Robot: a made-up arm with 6 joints.
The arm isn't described. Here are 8 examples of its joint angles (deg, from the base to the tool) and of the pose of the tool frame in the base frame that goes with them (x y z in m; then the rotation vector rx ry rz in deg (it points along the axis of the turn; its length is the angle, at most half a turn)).
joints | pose
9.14 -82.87 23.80 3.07 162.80 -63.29 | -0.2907 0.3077 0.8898 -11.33 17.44 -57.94
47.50 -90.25 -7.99 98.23 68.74 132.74 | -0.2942 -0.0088 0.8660 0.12 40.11 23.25
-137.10 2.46 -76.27 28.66 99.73 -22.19 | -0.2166 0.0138 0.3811 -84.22 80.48 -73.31
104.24 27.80 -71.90 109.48 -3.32 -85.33 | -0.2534 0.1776 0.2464 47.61 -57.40 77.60
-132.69 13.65 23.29 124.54 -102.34 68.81 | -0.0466 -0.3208 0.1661 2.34 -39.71 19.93
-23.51 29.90 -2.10 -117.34 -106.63 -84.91 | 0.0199 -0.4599 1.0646 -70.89 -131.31 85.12
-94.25 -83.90 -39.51 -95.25 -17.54 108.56 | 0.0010 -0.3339 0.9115 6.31 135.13 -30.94
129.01 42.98 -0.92 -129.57 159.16 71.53 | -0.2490 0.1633 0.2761 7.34 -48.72 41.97
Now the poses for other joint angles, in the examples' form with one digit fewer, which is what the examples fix.
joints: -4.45 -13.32 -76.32 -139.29 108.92 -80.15
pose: -0.082 0.102 0.749 -9.3 -45.5 -101.0
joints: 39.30 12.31 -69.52 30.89 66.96 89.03
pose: -0.223 0.103 0.697 5.6 -76.8 -90.6
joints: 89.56 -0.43 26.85 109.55 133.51 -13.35
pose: -0.280 0.241 0.331 -18.8 -59.6 -23.9
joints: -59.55 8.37 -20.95 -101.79 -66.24 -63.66
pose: -0.122 -0.676 0.653 -72.8 -84.9 19.8
